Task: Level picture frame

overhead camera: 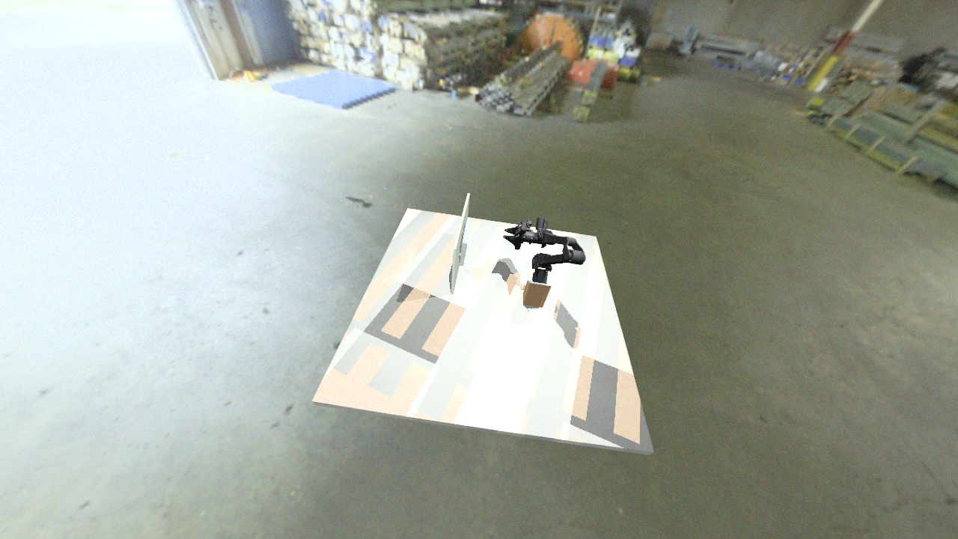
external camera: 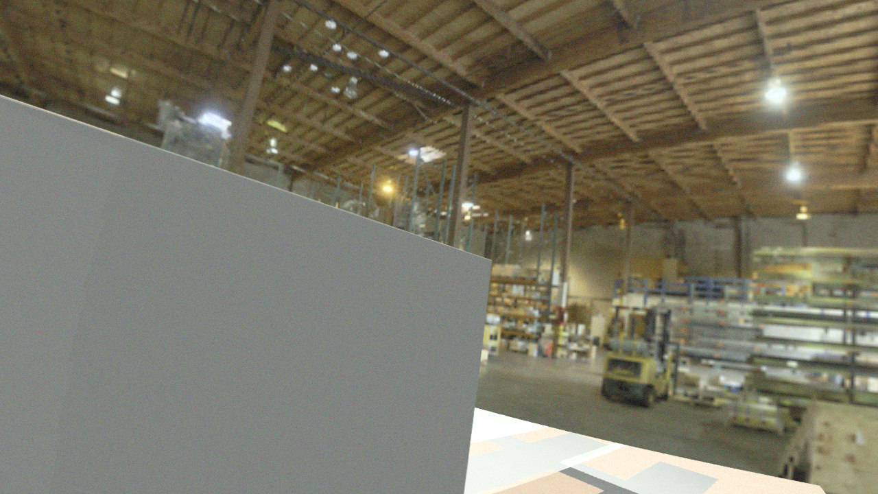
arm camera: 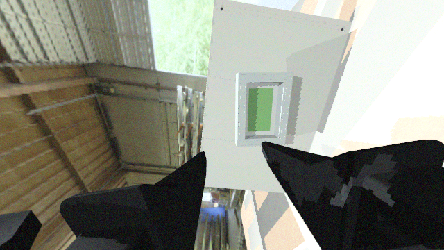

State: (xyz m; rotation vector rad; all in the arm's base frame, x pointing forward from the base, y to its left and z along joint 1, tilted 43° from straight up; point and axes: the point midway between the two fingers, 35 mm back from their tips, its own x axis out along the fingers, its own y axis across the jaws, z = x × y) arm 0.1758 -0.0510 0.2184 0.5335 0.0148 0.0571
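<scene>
Right now the picture frame is 20 cm ahead of my gripper tip, 1 cm to the right of it and 9 cm below it. From my gripper tip the other things lie so: wall panel (21 cm ahead, 10 cm below).
</scene>
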